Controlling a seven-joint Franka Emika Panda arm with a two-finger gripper.
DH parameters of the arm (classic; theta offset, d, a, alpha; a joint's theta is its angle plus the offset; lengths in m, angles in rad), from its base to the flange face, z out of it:
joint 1: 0 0.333 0 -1.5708
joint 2: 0 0 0 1.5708
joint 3: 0 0.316 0.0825 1.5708
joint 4: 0 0 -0.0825 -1.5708
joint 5: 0 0.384 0 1.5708
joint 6: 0 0 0.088 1.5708
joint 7: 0 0.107 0 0
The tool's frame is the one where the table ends.
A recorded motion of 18 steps. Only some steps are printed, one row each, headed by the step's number.
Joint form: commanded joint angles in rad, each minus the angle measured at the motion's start. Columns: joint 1, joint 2, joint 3, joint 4, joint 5, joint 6, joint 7.
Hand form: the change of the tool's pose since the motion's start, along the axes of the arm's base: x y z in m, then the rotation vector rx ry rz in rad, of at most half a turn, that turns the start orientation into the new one. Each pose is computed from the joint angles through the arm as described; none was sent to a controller.
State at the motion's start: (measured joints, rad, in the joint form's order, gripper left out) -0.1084 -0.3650 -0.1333 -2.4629 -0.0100 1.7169 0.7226
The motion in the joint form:
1: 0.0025 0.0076 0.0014 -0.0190 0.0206 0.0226 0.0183
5: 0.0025 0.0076 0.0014 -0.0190 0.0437 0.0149 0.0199
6: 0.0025 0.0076 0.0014 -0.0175 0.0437 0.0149 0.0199
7: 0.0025 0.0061 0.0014 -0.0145 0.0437 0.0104 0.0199
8: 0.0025 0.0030 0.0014 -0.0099 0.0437 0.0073 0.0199
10: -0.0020 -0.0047 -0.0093 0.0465 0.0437 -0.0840 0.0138
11: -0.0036 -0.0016 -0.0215 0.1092 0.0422 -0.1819 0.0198
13: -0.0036 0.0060 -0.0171 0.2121 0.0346 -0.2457 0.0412
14: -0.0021 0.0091 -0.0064 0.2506 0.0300 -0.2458 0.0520
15: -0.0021 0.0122 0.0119 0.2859 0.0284 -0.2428 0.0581
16: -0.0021 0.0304 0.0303 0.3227 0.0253 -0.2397 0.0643
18: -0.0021 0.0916 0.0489 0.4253 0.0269 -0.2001 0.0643
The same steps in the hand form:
1: -0.0006 0.0040 -0.0096 0.0102 0.0029 -0.0239
5: -0.0010 0.0063 -0.0098 0.0307 0.0069 -0.0371
6: -0.0007 0.0062 -0.0092 0.0304 0.0054 -0.0371
7: -0.0006 0.0061 -0.0076 0.0307 0.0054 -0.0369
8: 0.0000 0.0059 -0.0047 0.0301 0.0008 -0.0369
10: -0.0002 -0.0008 0.0178 0.0444 0.0252 -0.0417
11: -0.0004 -0.0073 0.0391 0.0549 0.0627 -0.0554
13: 0.0116 -0.0115 0.0774 0.0308 0.0368 -0.0683
14: 0.0193 -0.0095 0.0929 0.0108 0.0052 -0.0671
15: 0.0271 -0.0040 0.1075 -0.0065 -0.0275 -0.0569
16: 0.0375 0.0016 0.1166 -0.0234 -0.0469 -0.0460
18: 0.0689 0.0040 0.1385 -0.0469 -0.1257 -0.0335

